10 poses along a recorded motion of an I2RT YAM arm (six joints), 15 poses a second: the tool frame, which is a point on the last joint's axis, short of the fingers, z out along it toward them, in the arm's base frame.
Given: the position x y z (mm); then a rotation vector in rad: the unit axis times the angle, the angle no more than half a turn.
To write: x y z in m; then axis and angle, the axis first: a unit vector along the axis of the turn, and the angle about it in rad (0 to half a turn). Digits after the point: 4 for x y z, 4 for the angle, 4 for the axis.
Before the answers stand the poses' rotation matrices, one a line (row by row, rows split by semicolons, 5 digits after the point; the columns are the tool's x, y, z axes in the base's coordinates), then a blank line. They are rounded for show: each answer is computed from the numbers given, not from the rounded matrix.
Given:
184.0 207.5 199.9 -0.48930 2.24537 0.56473
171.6 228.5 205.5 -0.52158 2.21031 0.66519
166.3 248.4 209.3 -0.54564 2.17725 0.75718
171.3 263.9 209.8 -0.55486 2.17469 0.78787
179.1 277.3 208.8 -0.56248 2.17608 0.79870
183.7 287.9 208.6 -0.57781 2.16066 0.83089
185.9 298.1 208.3 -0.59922 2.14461 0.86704
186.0 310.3 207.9 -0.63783 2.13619 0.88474
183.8 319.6 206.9 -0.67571 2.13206 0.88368
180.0 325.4 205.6 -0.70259 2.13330 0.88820
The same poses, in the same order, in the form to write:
-0.64102 -0.50334 0.57944; -0.16932 0.82908 0.53288; -0.74861 0.24348 -0.61668
-0.63103 -0.54964 0.54745; -0.15620 0.78127 0.60434; -0.75987 0.29584 -0.57885
-0.62496 -0.58643 0.51529; -0.14015 0.73363 0.66494; -0.76798 0.34334 -0.54068
-0.62905 -0.59632 0.49870; -0.13852 0.71724 0.68292; -0.76493 0.36051 -0.53378
-0.63133 -0.60139 0.48965; -0.14183 0.71027 0.68949; -0.76244 0.36585 -0.53371
-0.62649 -0.61774 0.47530; -0.14011 0.68913 0.71097; -0.76673 0.37882 -0.51828
-0.62152 -0.63727 0.45563; -0.14156 0.66339 0.73476; -0.77050 0.39217 -0.50253
-0.61360 -0.66081 0.43223; -0.16169 0.64095 0.75036; -0.77288 0.39054 -0.50013
-0.60322 -0.68051 0.41597; -0.18672 0.62754 0.75586; -0.77541 0.37828 -0.50560
-0.59973 -0.69326 0.39965; -0.20480 0.61578 0.76084; -0.77355 0.37446 -0.51128

0.1840 0.2075 0.1999 -0.2068 0.9488 0.2386 2.3664
0.1716 0.2285 0.2055 -0.2204 0.9340 0.2811 2.3664
0.1663 0.2484 0.2093 -0.2303 0.9191 0.3196 2.3689
0.1713 0.2639 0.2098 -0.2333 0.9143 0.3312 2.3786
0.1791 0.2773 0.2088 -0.2358 0.9123 0.3348 2.3853
0.1837 0.2879 0.2086 -0.2422 0.9056 0.3482 2.3859
0.1859 0.2981 0.2083 -0.2508 0.8975 0.3628 2.3896
0.1860 0.3103 0.2079 -0.2659 0.8906 0.3689 2.3985
0.1838 0.3196 0.2069 -0.2810 0.8866 0.3675 2.4048
0.1800 0.3254 0.2056 -0.2909 0.8833 0.3677 2.4153

